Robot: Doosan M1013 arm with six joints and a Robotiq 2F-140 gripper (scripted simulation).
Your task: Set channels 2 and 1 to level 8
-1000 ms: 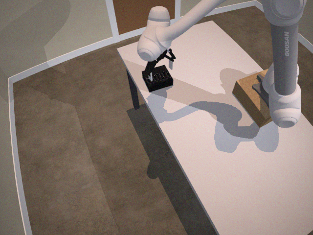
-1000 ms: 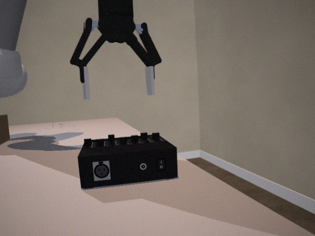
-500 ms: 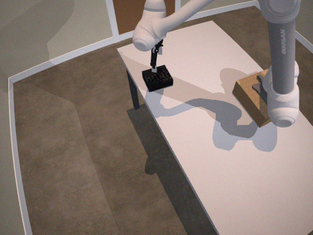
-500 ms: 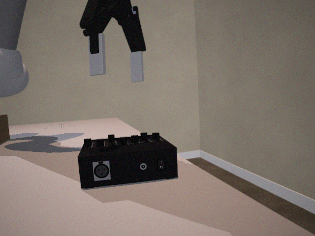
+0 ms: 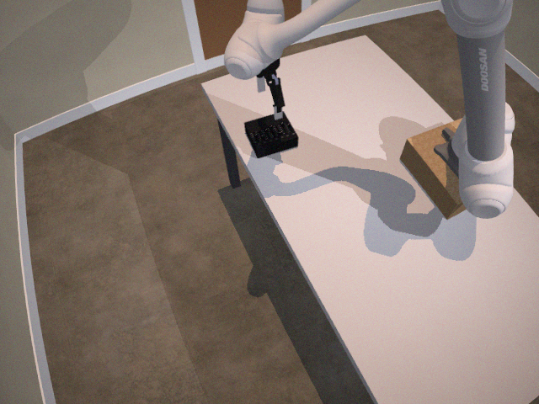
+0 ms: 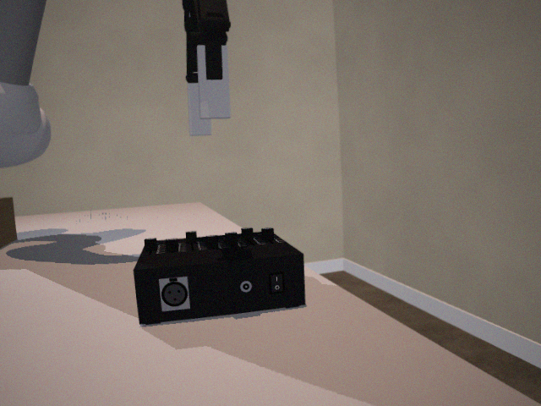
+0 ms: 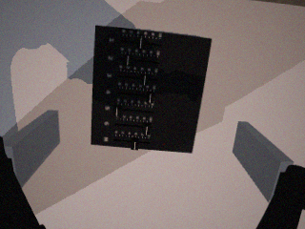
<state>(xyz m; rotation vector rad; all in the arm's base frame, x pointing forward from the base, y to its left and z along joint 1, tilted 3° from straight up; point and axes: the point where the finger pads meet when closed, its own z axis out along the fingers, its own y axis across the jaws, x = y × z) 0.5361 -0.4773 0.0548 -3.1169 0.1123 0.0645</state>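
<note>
Right now my hand is 13 cm above the channel 1 fader cap, 7 cm short of it and 1 cm to the right of it. Round my hand: channel 5 fader cap (13 cm below, 4 cm to the left, 2 cm behind); then channel 2 fader cap (13 cm below, 4 cm ahead, 2 cm to the left).
</note>
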